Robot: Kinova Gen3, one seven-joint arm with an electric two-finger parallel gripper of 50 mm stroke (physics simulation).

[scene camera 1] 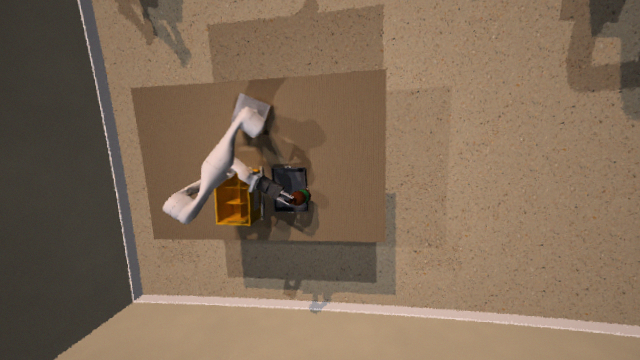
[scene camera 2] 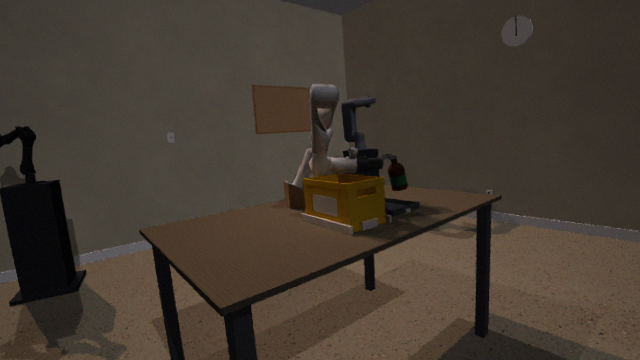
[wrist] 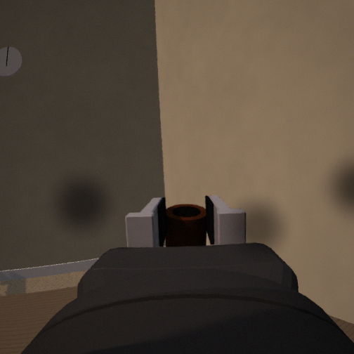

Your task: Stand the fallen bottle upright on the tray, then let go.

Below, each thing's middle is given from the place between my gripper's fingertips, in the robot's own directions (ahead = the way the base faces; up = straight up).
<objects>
The brown bottle [wrist: 185, 223] is 80 mm below my hand and 20 mm to the left of it.
</objects>
